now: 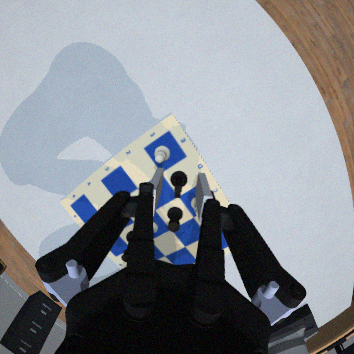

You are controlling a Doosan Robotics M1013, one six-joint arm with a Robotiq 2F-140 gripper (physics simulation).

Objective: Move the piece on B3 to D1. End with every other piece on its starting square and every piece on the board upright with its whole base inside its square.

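Frame: origin at the arm's base, x ahead, y left, z up, level; metres.
Seen in the pictures: gripper, fingertip midpoint: (pixel 179 180); arm's base, origin of the base link: (pixel 279 340).
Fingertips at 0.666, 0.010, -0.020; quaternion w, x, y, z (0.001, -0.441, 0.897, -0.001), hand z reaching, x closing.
Observation:
Offsets run from my fingertips to a thing's top centre, as dx, dy, dz. "spot": to the spot under its first point. Level surfaces: height alone.
A black piece @(-0.001, +0.002, +0.031) (pixel 178 179) stands between the fingers, its base on the cream D1 square and close to the edge towards D2. Whether the whole base is inside the square cannot be told. My gripper (pixel 179 180) is partly open, with one fingertip on each side of this piece and a gap on both sides. A white piece @(+0.038, +0.002, +0.023) (pixel 161 153) stands upright on blue E1. Another black piece @(-0.040, +0.031, +0.024) (pixel 174 215) stands further down, apparently on C2. The board @(spot: +0.065, -0.028, -0.009) (pixel 171 120) lies at an angle; B3 is hidden under the gripper.
A white piece @(-0.041, -0.003, +0.023) (pixel 194 203) shows partly behind the right finger, apparently on C1. Another white piece @(-0.043, +0.072, +0.023) (pixel 155 227) shows beside the left finger. Dark pieces at lower left are mostly covered by the gripper. The board lies on a pale round table top @(dz -0.015) (pixel 260 110).

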